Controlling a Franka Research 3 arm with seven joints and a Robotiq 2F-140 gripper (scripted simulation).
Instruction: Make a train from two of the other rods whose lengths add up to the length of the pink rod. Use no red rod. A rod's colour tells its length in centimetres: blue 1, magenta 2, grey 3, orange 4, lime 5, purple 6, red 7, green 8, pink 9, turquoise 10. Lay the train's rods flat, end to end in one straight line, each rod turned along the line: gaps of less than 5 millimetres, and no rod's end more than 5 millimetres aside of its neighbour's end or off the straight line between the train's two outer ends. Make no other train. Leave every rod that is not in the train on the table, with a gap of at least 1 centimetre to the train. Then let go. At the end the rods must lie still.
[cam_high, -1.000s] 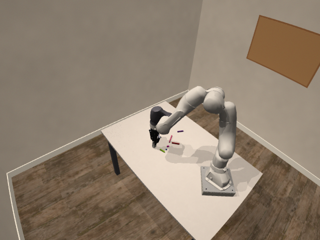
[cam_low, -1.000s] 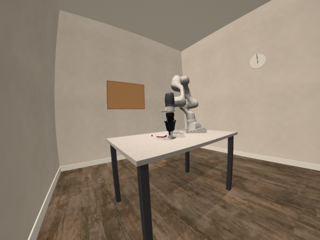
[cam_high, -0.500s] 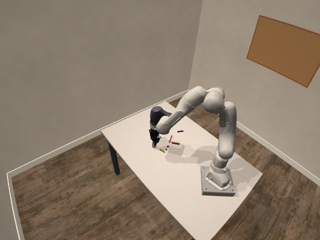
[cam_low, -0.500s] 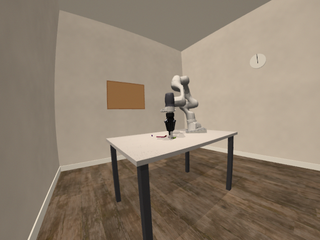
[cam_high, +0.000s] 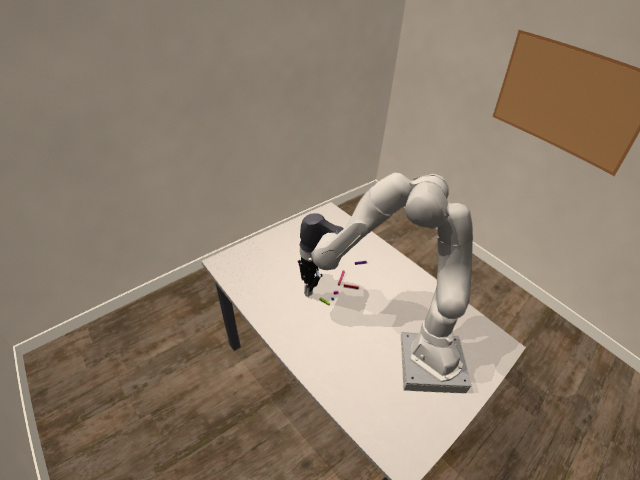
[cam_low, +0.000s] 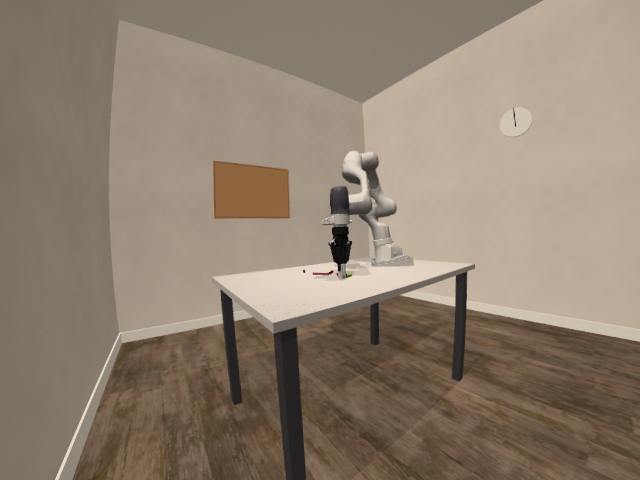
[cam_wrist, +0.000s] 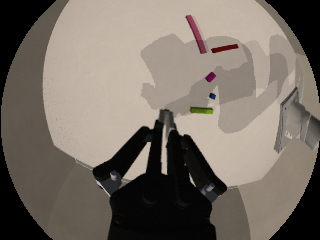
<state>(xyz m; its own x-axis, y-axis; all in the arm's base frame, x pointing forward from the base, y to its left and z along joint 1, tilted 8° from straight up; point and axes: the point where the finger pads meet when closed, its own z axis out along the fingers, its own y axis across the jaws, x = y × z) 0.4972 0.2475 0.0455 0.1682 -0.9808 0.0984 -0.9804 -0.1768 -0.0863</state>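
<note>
Now: the lime rod 70 mm behind my hand, 40 mm to the right of it and 40 mm below it. The rest, counted from my hand: small blue rod (80 mm to the right, 70 mm behind, 40 mm below); grey rod (30 mm below); magenta rod (110 mm to the right, 50 mm behind, 40 mm below).
</note>
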